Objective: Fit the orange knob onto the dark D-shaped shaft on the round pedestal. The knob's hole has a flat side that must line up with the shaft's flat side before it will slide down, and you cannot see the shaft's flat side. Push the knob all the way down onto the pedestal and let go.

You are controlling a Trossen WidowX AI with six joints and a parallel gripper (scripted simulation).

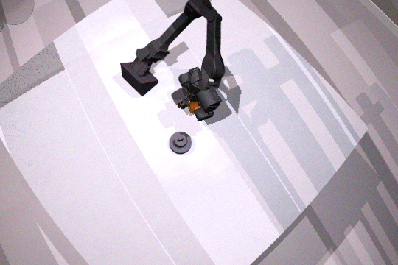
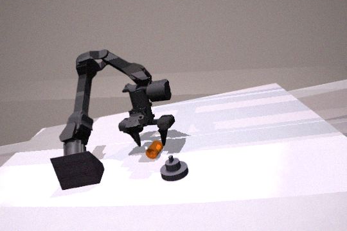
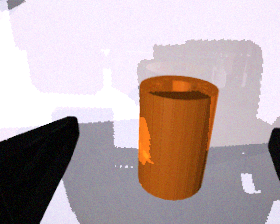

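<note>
My gripper tip is now 2 cm to the right of the orange knob and 2 cm above it. The rest, counted from my gripper tip: dark round pedestal (6 cm ahead, 13 cm to the right, 1 cm below).
</note>
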